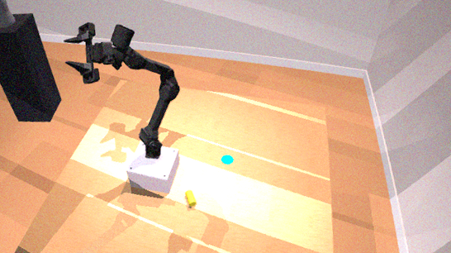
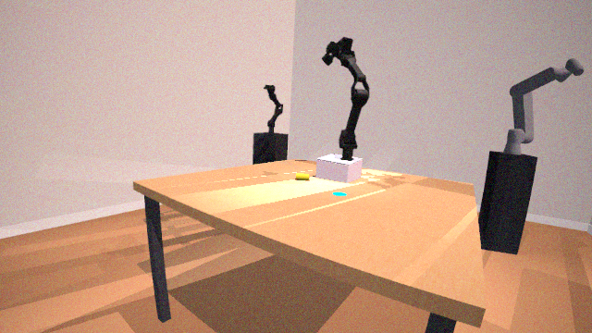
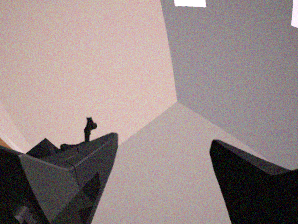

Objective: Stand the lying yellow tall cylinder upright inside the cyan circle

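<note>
Now: the yellow tall cylinder 750 mm below my gripper tip, 350 mm ahead of it and 10 mm to the left of it. The rest, counted from my gripper tip: cyan circle (770 mm below, 520 mm ahead, 250 mm to the left).
</note>
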